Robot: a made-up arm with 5 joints.
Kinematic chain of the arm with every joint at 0, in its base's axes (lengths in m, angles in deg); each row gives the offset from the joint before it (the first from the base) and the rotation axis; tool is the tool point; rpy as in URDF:
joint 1: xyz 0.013 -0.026 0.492 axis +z
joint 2: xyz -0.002 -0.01 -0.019 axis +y
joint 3: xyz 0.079 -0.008 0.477 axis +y
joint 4: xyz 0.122 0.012 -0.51 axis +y
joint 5: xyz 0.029 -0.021 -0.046 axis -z
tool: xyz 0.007 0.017 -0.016 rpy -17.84 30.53 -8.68
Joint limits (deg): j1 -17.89..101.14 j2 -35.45..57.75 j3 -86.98..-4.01 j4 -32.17..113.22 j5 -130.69..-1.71
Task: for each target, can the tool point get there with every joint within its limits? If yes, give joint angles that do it. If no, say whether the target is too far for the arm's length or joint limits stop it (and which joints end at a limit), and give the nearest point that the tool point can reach.
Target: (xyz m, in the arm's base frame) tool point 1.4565 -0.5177 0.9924
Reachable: no: too far | nearest point 0.8158 -0.2955 0.7618 | short by 0.716 m
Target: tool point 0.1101 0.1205 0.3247
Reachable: yes | joints 61.54 34.51 -10.35 96.14 -73.90
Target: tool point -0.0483 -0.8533 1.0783
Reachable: no: joint limits stop it (at a limit: joint 1, joint 2, joint 4, joint 5) | nearest point 0.2381 -0.1331 1.0997 | short by 0.775 m
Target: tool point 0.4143 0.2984 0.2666
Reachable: yes | joints 41.50 43.46 -51.72 98.20 -99.72
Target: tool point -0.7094 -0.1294 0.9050
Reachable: no: joint limits stop it (at a limit: joint 1, joint 2, joint 4) | nearest point -0.0350 0.2663 0.9026 | short by 0.782 m
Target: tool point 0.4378 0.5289 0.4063
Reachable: yes | joints 53.32 32.36 -65.44 56.16 -36.92
